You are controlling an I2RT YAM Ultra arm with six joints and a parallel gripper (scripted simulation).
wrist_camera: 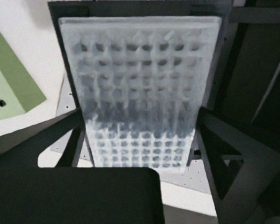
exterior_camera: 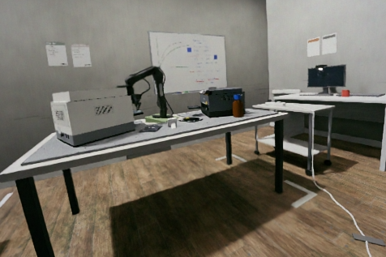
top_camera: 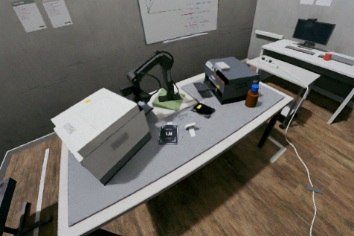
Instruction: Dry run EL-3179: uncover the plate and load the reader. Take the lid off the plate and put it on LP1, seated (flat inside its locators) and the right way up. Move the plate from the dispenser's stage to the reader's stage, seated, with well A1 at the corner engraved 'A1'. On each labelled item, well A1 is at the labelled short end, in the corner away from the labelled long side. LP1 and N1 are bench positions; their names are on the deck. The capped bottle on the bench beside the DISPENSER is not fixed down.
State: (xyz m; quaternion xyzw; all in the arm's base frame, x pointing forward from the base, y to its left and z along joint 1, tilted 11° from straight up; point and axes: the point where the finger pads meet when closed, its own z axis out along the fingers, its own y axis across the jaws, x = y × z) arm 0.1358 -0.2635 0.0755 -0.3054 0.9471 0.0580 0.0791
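Right now my hand is right at the plate. Round my hand: black lid: 100 mm ahead, 450 mm to the left, 100 mm below; brown capped bottle: 200 mm ahead, 840 mm to the left.
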